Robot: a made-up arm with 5 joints. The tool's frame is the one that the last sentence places.
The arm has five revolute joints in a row. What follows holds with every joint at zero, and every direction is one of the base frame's. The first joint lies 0.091 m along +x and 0.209 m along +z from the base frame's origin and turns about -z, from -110 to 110 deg. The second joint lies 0.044 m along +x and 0.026 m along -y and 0.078 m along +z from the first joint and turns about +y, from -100 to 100 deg. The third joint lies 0.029 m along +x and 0.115 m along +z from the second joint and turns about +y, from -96.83 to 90.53 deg. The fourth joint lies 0.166 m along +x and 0.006 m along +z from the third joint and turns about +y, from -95 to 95 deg. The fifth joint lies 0.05 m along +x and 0.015 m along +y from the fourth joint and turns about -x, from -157.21 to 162.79 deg. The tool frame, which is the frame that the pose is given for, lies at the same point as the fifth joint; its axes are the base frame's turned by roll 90, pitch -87.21 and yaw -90 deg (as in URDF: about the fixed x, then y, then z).
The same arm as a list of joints. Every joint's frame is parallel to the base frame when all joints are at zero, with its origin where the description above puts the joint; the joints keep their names.
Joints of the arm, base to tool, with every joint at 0 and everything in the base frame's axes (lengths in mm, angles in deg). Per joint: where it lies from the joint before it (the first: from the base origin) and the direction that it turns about. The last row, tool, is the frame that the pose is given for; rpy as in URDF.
joint 1: xyz 91 0 209 axis -z
joint 2: xyz 44 -26 78 axis +y
joint 3: xyz 29 0 115 axis +y
joint 4: xyz 166 0 6 axis +y
joint 5: xyz 50 15 0 axis -x
tool: xyz 0 0 0 rpy 90 -87.21 -90
Joint limits (deg, base to tool): -110..110 -100..100 -96.83..90.53 -95..95 -157.21..162.79

